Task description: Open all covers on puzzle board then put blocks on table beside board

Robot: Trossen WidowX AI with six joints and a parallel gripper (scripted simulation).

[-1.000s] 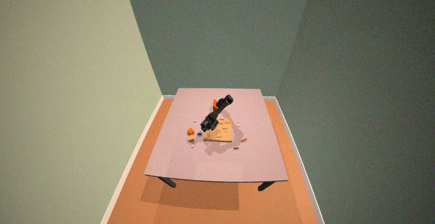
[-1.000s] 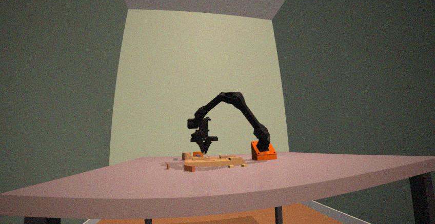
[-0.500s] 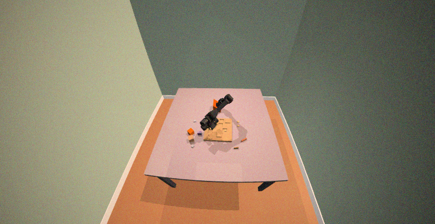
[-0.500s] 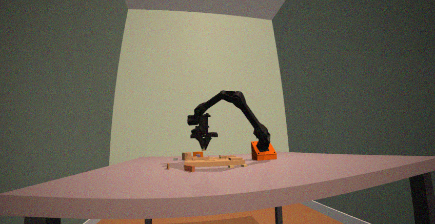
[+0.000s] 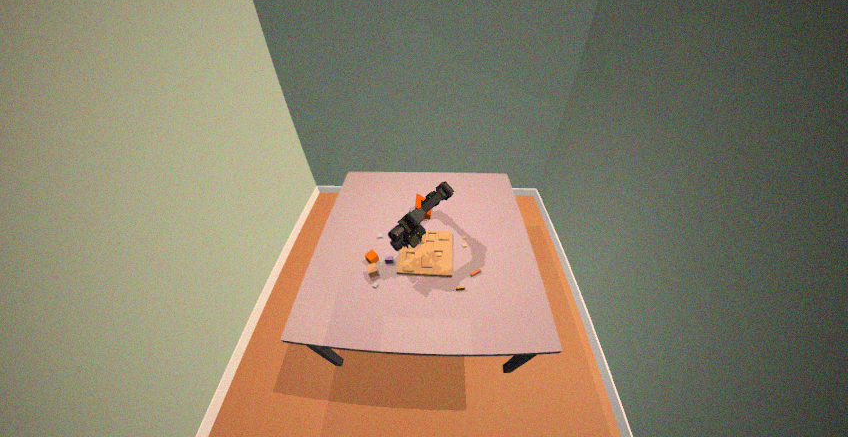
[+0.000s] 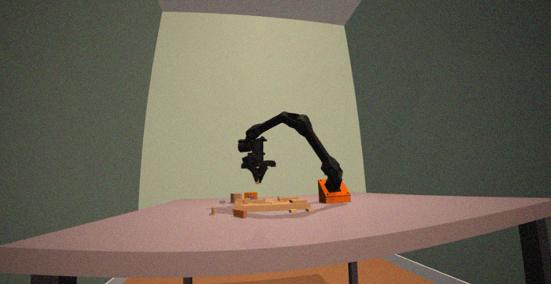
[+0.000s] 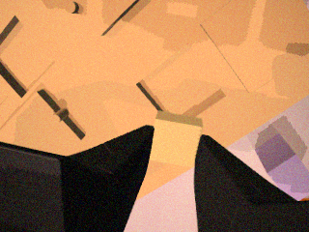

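My gripper tip is 190 mm to the left of the grey block, 150 mm past it and 100 mm above it. From my gripper tip the other things lie so: tan cube (200 mm to the right, 100 mm ahead, 80 mm below); purple piece (120 mm to the right, 90 mm below, 20 mm ahead); orange block (210 mm to the right, 80 mm below, 10 mm ahead).
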